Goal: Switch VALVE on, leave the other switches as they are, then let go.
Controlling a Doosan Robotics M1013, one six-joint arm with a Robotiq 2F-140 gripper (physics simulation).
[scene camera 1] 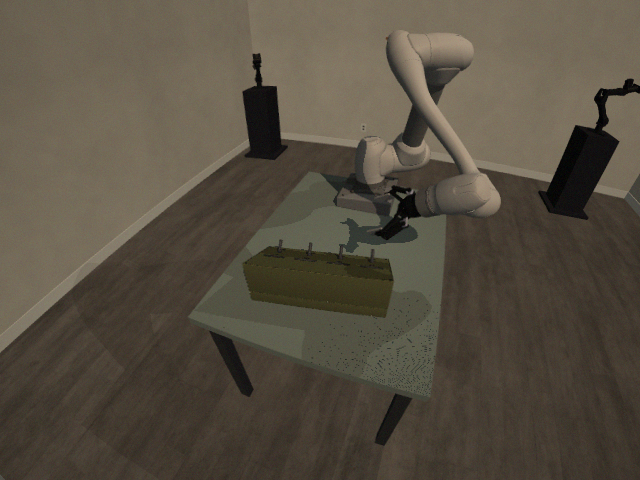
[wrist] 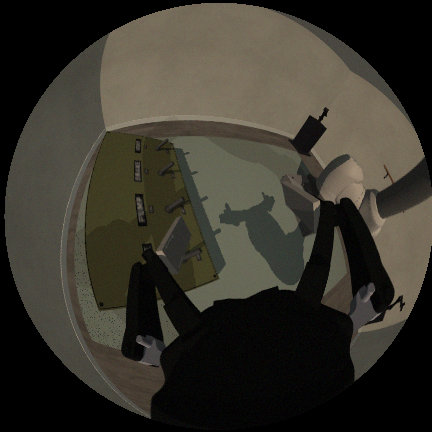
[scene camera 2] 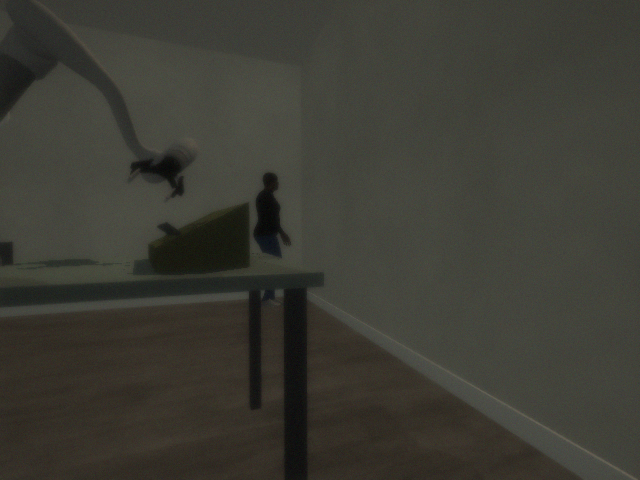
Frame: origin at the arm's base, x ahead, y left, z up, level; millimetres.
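Seen in the pictures: gripper, fingertip midpoint: (scene camera 1: 373, 216) (wrist: 234, 209) (scene camera 2: 147, 190); arm's base at its link origin: (scene camera 1: 370, 186).
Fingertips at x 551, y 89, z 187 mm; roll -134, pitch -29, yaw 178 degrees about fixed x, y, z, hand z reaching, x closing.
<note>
Offsets run from my fingertips to a thing's top centre.
A dark yellow switch box (scene camera 1: 317, 291) (scene camera 2: 206, 248) (wrist: 112, 200) with a sloped top stands on the table. Several grey lever switches stick up in a row along its low side; in the wrist view they are a far lever @[dx +90, dy -340, dz -126 mm] (wrist: 162, 145), a second lever @[dx +76, dy -221, dz -126 mm] (wrist: 166, 168), a third lever @[dx +62, dy -102, dz -126 mm] (wrist: 175, 205) and a near lever @[dx +47, dy +17, dz -126 mm] (wrist: 192, 256). The name plates are too small to read, so I cannot tell which is VALVE. My gripper (scene camera 1: 381, 211) (scene camera 2: 148, 189) (wrist: 234, 209) is wide open and empty, above the box's lever side and apart from it. One finger partly covers the near switch's place in the wrist view.
The pale green table (scene camera 1: 222, 308) (scene camera 2: 305, 280) carries the arm's base block (scene camera 1: 361, 201) at its far end. Black pedestals (scene camera 1: 262, 121) (scene camera 1: 581, 170) with small arms stand on the floor beyond it. A person (scene camera 2: 267, 214) stands behind the table in scene camera 2.
</note>
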